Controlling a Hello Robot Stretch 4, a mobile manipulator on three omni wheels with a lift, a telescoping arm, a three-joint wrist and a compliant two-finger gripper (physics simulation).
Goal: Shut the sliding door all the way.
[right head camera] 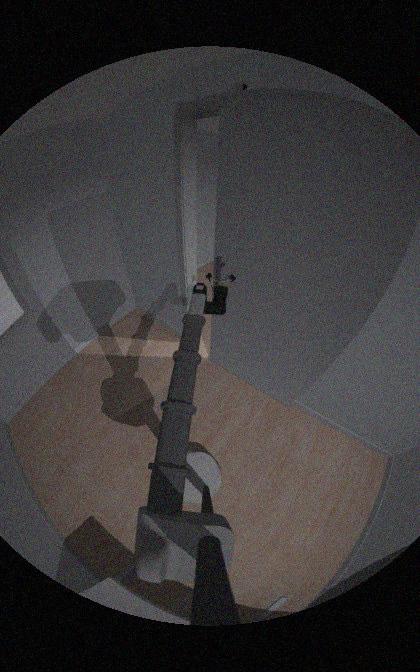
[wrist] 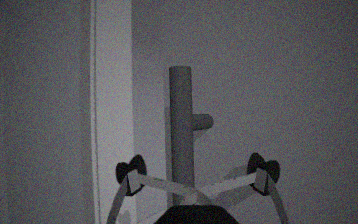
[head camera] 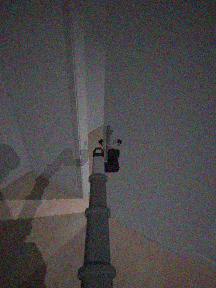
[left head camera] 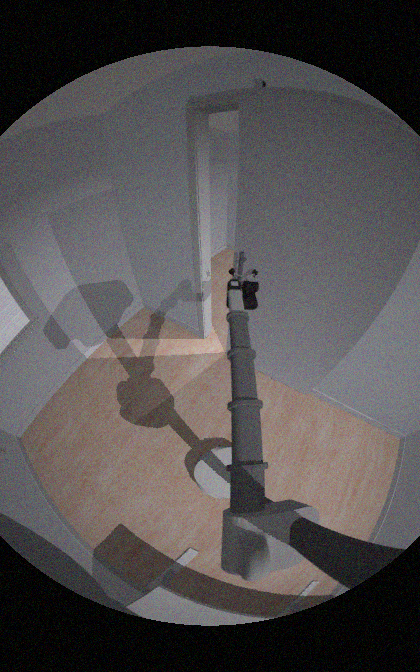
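Pixels of known places: gripper, fingertip midpoint: [right head camera: 220,274] [wrist: 196,167] [head camera: 110,140] [left head camera: 242,269]; robot's base at its link origin: [right head camera: 193,475] [left head camera: 222,470].
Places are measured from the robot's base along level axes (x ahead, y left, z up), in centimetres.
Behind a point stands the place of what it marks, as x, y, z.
Note:
The grey sliding door [head camera: 160,125] @(90.4, -37.8, 117.4) [left head camera: 320,200] @(90.0, -38.3, 148.1) [right head camera: 300,200] @(89.4, -39.1, 149.3) [wrist: 290,75] @(102.3, -18.8, 109.3) covers the right part of the doorway. A narrow upright gap shows between it and the pale left jamb [head camera: 82,125] @(136.5, 15.6, 96.0) [left head camera: 205,200] @(138.9, 14.1, 134.1) [wrist: 114,75] @(137.5, 14.9, 117.2). The door's upright grey bar handle [head camera: 108,131] @(102.2, -6.7, 107.0) [left head camera: 242,257] @(102.0, -7.3, 107.8) [wrist: 181,110] @(102.0, -6.8, 105.8) has a short side post. My gripper [head camera: 110,142] @(102.9, -8.2, 99.3) [left head camera: 243,272] @(102.9, -8.2, 99.3) [right head camera: 220,277] @(102.9, -8.2, 99.3) [wrist: 196,167] @(102.9, -8.2, 99.3) is open at the handle. In the wrist view the bar runs down between the fingers, nearer the left one; its lower end is hidden by the gripper body. Contact cannot be told.
The telescoping arm [head camera: 97,230] @(32.2, 0.1, 110.7) [left head camera: 243,380] @(29.4, 0.3, 110.7) [right head camera: 180,390] @(27.4, -0.2, 110.7) reaches forward over the wooden floor [left head camera: 320,450] @(6.7, -88.1, -2.6) [right head camera: 280,450] @(22.1, -70.9, -2.7). The wall left of the doorway carries the robot's shadow. Another wall [left head camera: 375,350] @(57.9, -99.7, 79.9) stands at the right. Floor of the room beyond shows through the gap.

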